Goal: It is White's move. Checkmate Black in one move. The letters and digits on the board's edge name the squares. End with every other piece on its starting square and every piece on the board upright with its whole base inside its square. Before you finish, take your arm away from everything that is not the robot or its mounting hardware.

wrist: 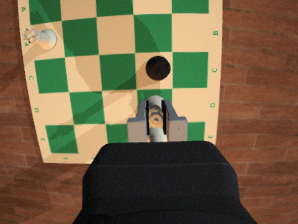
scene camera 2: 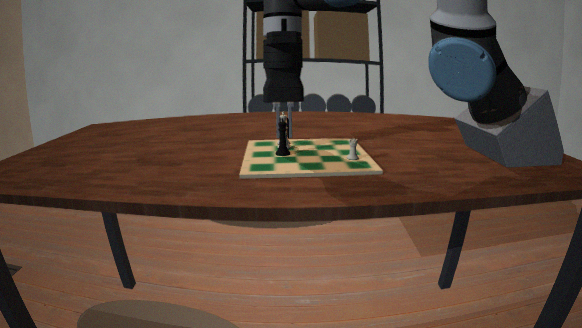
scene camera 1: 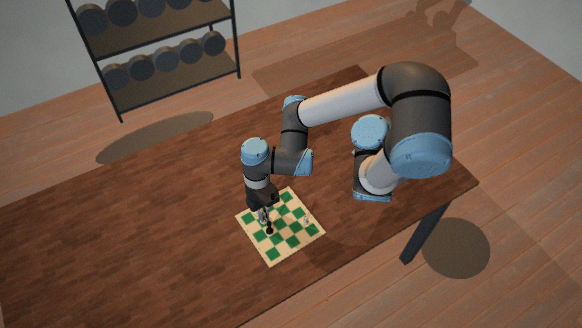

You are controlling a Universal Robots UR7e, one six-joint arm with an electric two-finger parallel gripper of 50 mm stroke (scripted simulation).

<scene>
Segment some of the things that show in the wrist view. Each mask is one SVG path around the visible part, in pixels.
My gripper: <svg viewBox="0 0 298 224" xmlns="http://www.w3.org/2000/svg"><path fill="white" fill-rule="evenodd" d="M72 223L257 224L240 202L235 170L210 141L187 141L188 120L185 116L177 115L170 100L161 100L163 113L162 127L164 135L167 136L167 142L147 142L147 135L149 135L149 100L141 100L136 117L128 118L127 120L128 143L108 143L100 148L83 176L82 209Z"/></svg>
A green-and-cream chessboard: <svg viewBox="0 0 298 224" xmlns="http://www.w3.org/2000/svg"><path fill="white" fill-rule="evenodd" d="M18 0L20 36L24 34L22 30L25 27L35 28L39 32L49 29L55 32L57 36L56 46L50 50L43 49L39 43L25 43L21 38L28 94L44 163L91 164L97 152L105 144L128 142L126 124L128 117L135 117L140 101L146 100L152 95L158 95L164 100L170 100L177 115L186 116L188 119L187 141L210 141L215 145L221 77L222 0ZM154 56L166 58L171 65L169 75L160 81L152 80L146 73L146 63Z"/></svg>
</scene>
